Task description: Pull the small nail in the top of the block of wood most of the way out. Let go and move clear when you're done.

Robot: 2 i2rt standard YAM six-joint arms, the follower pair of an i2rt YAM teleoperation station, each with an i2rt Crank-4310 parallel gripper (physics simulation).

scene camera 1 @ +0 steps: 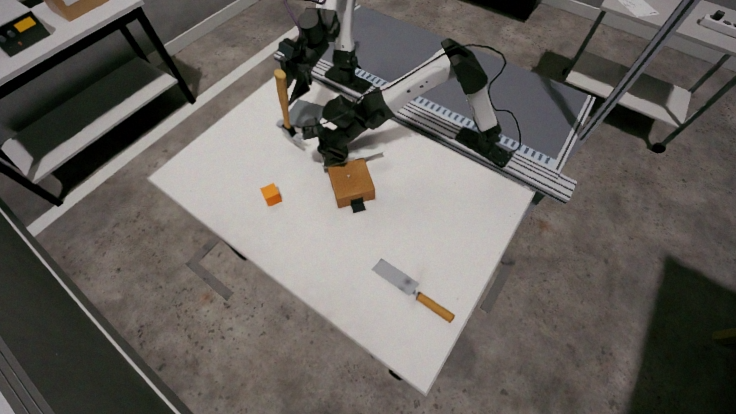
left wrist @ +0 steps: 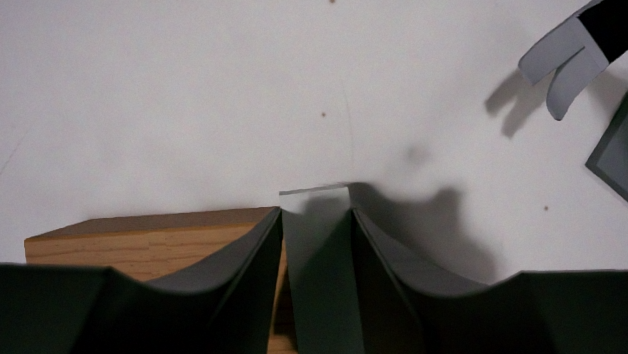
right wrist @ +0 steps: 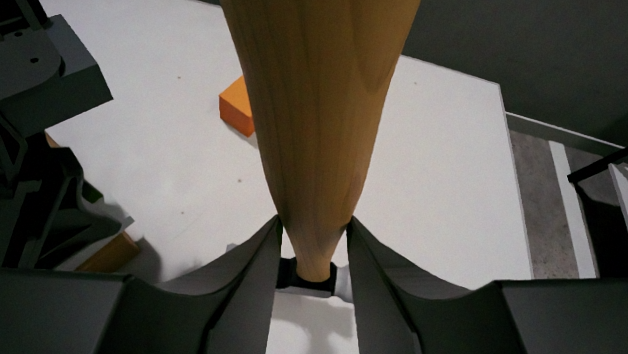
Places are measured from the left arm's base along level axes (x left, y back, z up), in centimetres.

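Where they show: left gripper, fingertip midpoint: (scene camera 1: 324,161) (left wrist: 316,213) (right wrist: 111,213); right gripper, fingertip midpoint: (scene camera 1: 284,102) (right wrist: 314,220); left arm's base at its link origin: (scene camera 1: 482,147); right arm's base at its link origin: (scene camera 1: 347,80).
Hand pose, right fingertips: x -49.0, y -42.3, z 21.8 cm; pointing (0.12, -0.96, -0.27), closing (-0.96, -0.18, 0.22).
Observation:
Things, the pixels of their top centre, and the offset from my right fingertips. "spot": a spot on its surface instead.
- wood block at its top centre: (left wrist: 203,351) (scene camera 1: 349,173) dx +23.4, dy +1.3, dz -16.4 cm
- nail at its top centre: (scene camera 1: 348,175) dx +24.4, dy -0.2, dz -14.9 cm
- flat grey metal strip at a spot on its surface: (left wrist: 322,250) spot: dx +15.7, dy +0.3, dz -14.6 cm
- claw hammer at its top centre: (scene camera 1: 276,68) dx +1.3, dy +0.0, dz +12.1 cm
- two-pronged claw at its top centre: (left wrist: 585,81) dx +2.3, dy +1.3, dz -13.6 cm
- orange cube at its top centre: (right wrist: 246,94) (scene camera 1: 269,190) dx +8.1, dy -19.0, dz -17.4 cm
- black tab at a spot on its surface: (scene camera 1: 357,205) spot: dx +30.7, dy -3.6, dz -21.7 cm
- broad-bladed tool at its top centre: (scene camera 1: 413,286) dx +60.0, dy -14.6, dz -17.0 cm
The wood block (scene camera 1: 352,182) (left wrist: 145,247) lies on the table, with the nail (scene camera 1: 348,175) a small pale dot in its top. The nail does not show in the left wrist view. My left gripper (scene camera 1: 329,164) (left wrist: 316,213) is low beside the block, its fingertips against both edges of a flat grey metal strip (left wrist: 322,250). A claw hammer (scene camera 1: 283,100) (right wrist: 315,150) stands handle up. My right gripper (right wrist: 314,220) is shut on its wooden handle near the head. The two-pronged claw (left wrist: 565,75) hangs a little above the table, left of the block in the scene view.
An orange cube (scene camera 1: 271,194) (right wrist: 237,107) lies left of the block. A black tab (scene camera 1: 357,205) sits at the block's front. A broad-bladed tool (scene camera 1: 396,276) with a wooden handle lies near the front right. The left arm reaches in between block and rail.

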